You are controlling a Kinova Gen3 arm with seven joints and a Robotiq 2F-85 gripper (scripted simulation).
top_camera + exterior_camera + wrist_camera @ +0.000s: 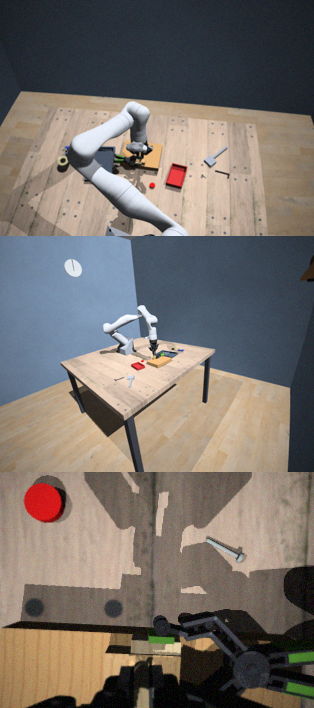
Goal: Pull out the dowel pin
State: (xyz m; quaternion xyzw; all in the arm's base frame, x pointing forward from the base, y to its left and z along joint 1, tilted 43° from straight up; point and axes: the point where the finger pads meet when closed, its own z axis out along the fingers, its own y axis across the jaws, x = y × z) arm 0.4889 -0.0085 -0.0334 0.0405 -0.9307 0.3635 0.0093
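The dowel pin lies 20 mm below my hand. Also, from my hand: bench board (50 mm ahead, 10 mm to the left, 70 mm below); wooden block (50 mm below); red disc (100 mm behind, 80 mm to the right, 90 mm below).
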